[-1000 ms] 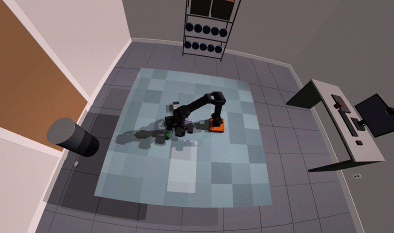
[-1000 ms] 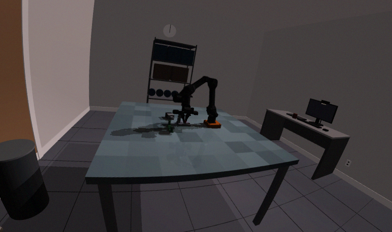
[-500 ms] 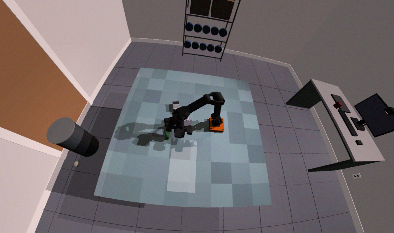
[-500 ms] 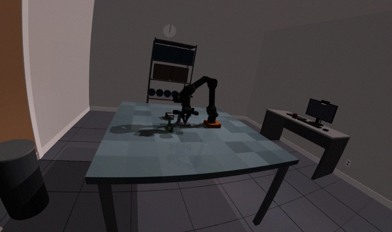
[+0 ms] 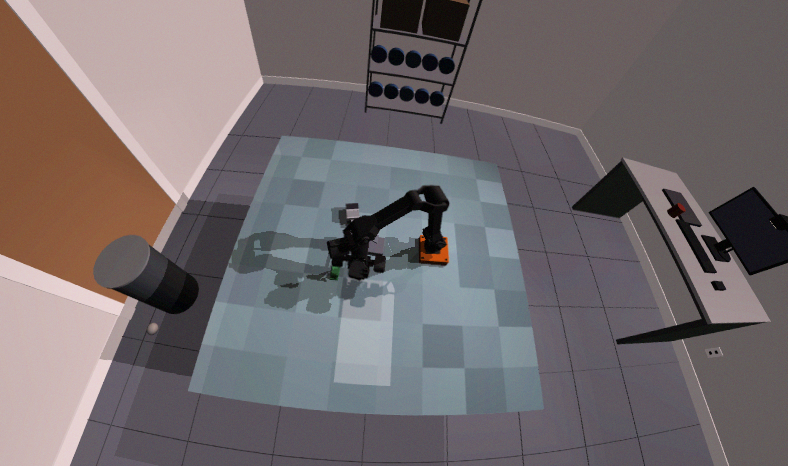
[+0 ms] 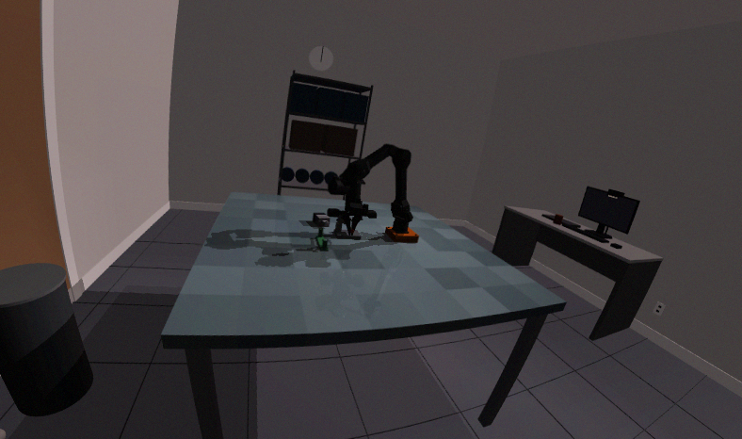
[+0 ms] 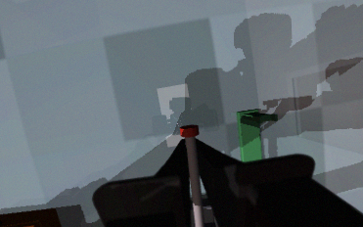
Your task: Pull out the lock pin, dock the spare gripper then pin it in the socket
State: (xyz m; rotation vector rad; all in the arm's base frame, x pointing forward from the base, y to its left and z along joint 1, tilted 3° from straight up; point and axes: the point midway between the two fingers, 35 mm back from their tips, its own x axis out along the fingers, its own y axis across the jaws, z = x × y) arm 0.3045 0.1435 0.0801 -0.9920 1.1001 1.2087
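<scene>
Now: the green bracket 9 cm ahead of my gripper tip, 6 cm to the right of it and 4 cm below it. From my gripper tip the other things lie so: grey mount: 16 cm to the right, 3 cm behind, 1 cm below; then spare gripper: 29 cm to the right, 4 cm below, 4 cm ahead.
</scene>
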